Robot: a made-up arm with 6 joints.
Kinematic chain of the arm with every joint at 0, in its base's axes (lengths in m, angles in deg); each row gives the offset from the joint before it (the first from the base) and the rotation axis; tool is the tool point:
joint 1: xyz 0 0 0.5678 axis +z
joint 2: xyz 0.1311 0 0 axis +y
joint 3: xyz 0 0 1.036 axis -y
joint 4: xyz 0 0 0.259 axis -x
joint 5: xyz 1.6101 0 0 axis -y
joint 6: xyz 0.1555 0 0 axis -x
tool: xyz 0 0 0
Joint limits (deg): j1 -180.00..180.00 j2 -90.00..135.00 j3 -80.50..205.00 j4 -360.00..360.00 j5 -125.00..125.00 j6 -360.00..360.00
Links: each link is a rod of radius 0.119 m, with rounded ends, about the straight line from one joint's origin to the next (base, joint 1, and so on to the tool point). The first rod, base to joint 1, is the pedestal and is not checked.
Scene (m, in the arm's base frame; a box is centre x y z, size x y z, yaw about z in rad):
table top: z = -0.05
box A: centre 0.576 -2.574 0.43 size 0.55 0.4 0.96 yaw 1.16
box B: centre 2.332 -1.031 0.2 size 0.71 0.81 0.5 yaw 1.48
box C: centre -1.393 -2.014 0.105 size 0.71 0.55 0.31 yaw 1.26
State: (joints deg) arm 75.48 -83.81 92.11 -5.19 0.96 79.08
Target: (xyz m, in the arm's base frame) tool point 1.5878 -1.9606 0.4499
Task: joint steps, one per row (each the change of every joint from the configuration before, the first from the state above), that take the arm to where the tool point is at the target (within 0.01 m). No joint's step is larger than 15 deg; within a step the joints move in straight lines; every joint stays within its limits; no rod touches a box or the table.
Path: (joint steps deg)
1: 10.38 10.67 6.68 -0.42 -1.19 -2.40
2: 10.39 10.66 6.69 -0.42 -1.19 -2.41
3: 10.38 10.67 6.68 -0.42 -1.19 -2.40
4: 11.18 -7.32 5.08 0.56 2.49 3.60
5: 11.18 -7.32 5.09 0.57 2.50 3.61

